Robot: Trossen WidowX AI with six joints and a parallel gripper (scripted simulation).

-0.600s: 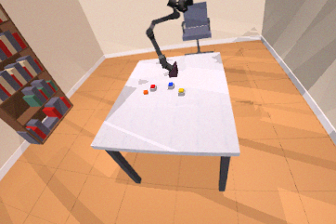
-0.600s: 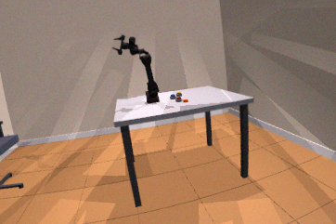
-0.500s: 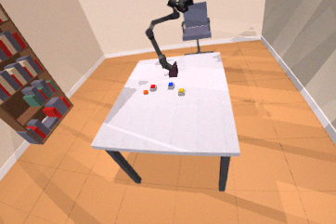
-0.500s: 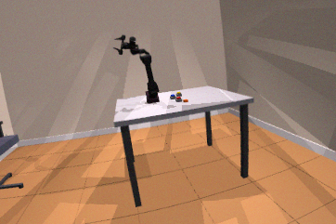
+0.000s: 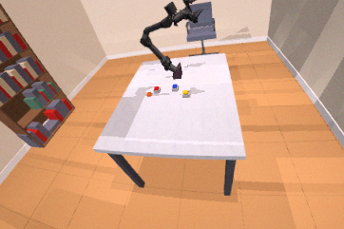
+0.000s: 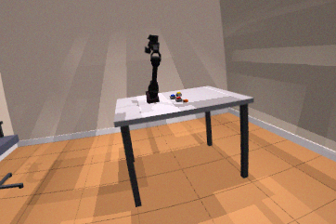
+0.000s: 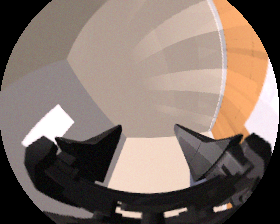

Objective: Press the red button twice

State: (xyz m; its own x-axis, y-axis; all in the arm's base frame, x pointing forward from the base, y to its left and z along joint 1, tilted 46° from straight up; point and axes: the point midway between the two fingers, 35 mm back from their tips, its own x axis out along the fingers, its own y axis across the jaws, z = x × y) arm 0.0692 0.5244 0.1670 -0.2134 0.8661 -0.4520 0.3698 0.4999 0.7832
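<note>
Right now the red button is 14 cm ahead of my gripper tip, 42 cm to the right of it and 54 cm below it. From my gripper tip the other things lie so: orange block: 18 cm ahead, 48 cm to the right, 56 cm below; then blue button: 14 cm ahead, 27 cm to the right, 54 cm below; then yellow button: 23 cm ahead, 18 cm to the right, 54 cm below.
</note>
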